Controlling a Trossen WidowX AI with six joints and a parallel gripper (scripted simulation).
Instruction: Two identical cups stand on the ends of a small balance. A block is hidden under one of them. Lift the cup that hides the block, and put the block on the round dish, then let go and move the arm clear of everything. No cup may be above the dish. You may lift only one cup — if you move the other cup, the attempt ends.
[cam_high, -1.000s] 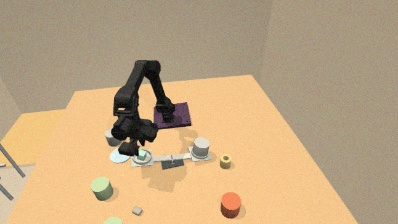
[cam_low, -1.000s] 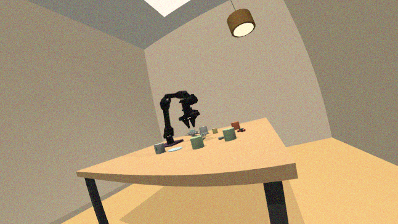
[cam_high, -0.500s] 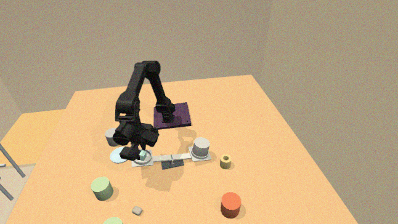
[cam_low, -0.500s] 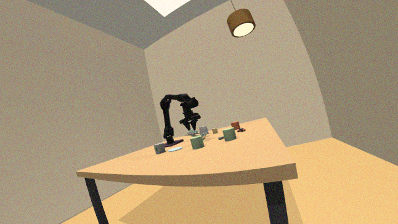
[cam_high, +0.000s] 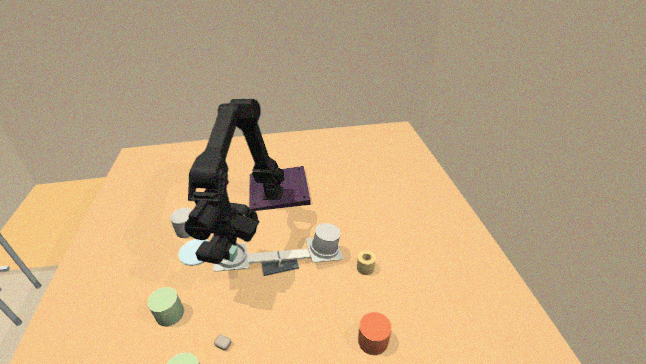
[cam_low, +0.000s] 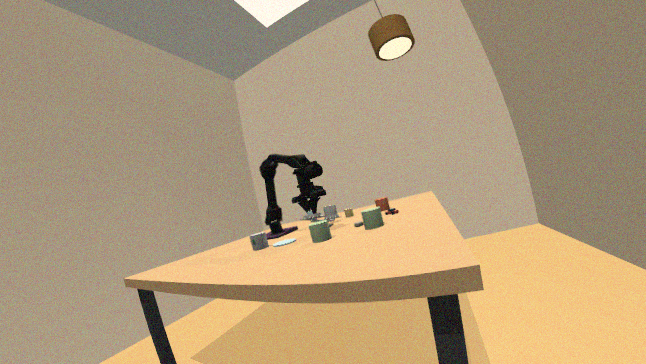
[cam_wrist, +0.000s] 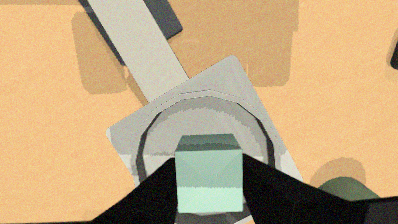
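Right now the pale blue round dish is 140 mm to the right of my gripper tip, 80 mm below it and 80 mm behind it. Round my gripper tip: small grey pebble 210 mm ahead, 70 mm below, 10 mm to the left; then pale green block right at my gripper tip; then yellow ring 360 mm to the left, 60 mm below, 20 mm behind.
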